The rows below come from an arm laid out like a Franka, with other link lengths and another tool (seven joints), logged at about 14 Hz.
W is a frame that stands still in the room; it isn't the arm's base.
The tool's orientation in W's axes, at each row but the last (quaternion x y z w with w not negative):
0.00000 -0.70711 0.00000 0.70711
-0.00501 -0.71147 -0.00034 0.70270
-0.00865 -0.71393 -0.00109 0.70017
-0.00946 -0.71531 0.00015 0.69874
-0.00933 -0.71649 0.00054 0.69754
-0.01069 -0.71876 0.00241 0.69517
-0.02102 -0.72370 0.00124 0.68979
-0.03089 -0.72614 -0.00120 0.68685
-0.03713 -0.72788 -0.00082 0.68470
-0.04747 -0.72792 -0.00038 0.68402
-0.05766 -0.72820 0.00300 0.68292
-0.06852 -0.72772 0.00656 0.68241
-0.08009 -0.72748 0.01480 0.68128
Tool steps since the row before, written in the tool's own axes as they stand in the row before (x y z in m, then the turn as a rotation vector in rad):
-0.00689 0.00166 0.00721 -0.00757 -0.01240 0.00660
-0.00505 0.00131 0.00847 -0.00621 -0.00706 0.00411
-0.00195 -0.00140 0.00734 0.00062 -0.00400 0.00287
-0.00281 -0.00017 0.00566 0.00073 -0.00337 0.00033
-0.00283 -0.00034 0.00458 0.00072 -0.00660 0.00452
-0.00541 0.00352 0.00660 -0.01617 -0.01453 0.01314
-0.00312 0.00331 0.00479 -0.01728 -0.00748 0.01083
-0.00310 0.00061 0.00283 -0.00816 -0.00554 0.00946
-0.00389 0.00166 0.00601 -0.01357 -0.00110 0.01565
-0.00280 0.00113 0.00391 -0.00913 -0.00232 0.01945
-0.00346 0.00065 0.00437 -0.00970 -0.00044 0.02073
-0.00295 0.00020 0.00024 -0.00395 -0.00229 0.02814
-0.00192 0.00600 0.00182 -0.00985 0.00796 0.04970
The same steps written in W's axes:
-0.00721 0.00166 -0.00689 -0.00660 -0.01240 -0.00757
-0.00840 0.00134 -0.00516 -0.00409 -0.00707 -0.00621
-0.00732 -0.00132 -0.00208 -0.00294 -0.00395 0.00061
-0.00559 -0.00013 -0.00294 -0.00039 -0.00336 0.00077
-0.00451 -0.00032 -0.00295 -0.00462 -0.00653 0.00069
-0.00637 0.00349 -0.00569 -0.01277 -0.01468 -0.01633
-0.00454 0.00334 -0.00345 -0.01021 -0.00773 -0.01755
-0.00263 0.00060 -0.00328 -0.00925 -0.00546 -0.00845
-0.00567 0.00176 -0.00433 -0.01485 -0.00100 -0.01445
-0.00365 0.00119 -0.00311 -0.01898 -0.00166 -0.01019
-0.00409 0.00067 -0.00379 -0.02007 0.00025 -0.01100
-0.00005 -0.00010 -0.00296 -0.02795 -0.00033 -0.00561
-0.00112 0.00582 -0.00281 -0.04803 0.01086 -0.01432

